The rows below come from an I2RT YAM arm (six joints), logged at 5 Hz.
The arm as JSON. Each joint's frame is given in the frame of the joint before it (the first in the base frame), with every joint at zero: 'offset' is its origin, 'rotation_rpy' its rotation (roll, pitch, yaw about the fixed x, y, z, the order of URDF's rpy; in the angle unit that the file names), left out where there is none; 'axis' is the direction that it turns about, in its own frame. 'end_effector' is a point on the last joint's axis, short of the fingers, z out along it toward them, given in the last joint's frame.
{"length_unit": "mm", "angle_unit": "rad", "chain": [
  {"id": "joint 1", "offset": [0.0, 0.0, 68.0], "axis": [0.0, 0.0, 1.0]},
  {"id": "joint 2", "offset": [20.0, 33.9, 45.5], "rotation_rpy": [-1.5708, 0.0, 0.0], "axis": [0.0, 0.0, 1.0]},
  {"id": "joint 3", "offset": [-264.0, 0.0, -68.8], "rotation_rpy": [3.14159, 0.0, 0.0], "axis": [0.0, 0.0, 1.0]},
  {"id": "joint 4", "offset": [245.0, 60.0, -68.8], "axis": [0.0, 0.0, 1.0]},
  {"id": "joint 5", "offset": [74.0, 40.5, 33.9], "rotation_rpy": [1.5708, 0.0, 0.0], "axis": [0.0, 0.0, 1.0]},
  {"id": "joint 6", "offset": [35.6, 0.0, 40.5], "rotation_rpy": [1.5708, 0.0, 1.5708], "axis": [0.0, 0.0, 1.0]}
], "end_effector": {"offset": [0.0, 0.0, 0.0], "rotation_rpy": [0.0, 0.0, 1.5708]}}
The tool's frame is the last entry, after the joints.
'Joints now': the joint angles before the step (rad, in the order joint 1, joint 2, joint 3, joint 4, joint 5, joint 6). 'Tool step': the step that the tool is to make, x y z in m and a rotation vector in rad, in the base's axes. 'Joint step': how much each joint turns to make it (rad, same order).
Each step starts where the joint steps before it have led.
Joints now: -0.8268, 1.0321, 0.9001, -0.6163, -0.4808, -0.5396
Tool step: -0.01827, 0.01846, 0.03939, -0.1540, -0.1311, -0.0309
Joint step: 0.0000, -0.1427, 0.0340, 0.0316, 0.0293, 0.0137
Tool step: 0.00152, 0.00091, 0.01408, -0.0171, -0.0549, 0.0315
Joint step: 0.0026, 0.0031, 0.0369, 0.0215, -0.0393, 0.0122
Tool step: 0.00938, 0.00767, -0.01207, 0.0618, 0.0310, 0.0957
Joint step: 0.0569, 0.0164, -0.0213, -0.0286, -0.0442, -0.0011
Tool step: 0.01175, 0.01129, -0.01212, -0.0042, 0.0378, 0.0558
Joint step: 0.0927, 0.0057, -0.0359, 0.0137, 0.0462, -0.0046
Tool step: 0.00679, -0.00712, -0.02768, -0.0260, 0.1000, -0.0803
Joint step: 0.0133, 0.0362, -0.0702, 0.0378, 0.1239, -0.0148
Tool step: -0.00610, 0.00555, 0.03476, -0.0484, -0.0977, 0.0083
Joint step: 0.0000, -0.0404, 0.0851, -0.0134, -0.0190, 0.0145
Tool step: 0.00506, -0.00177, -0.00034, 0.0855, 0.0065, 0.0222
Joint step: 0.0000, 0.0343, 0.0236, -0.0286, -0.0523, 0.0461
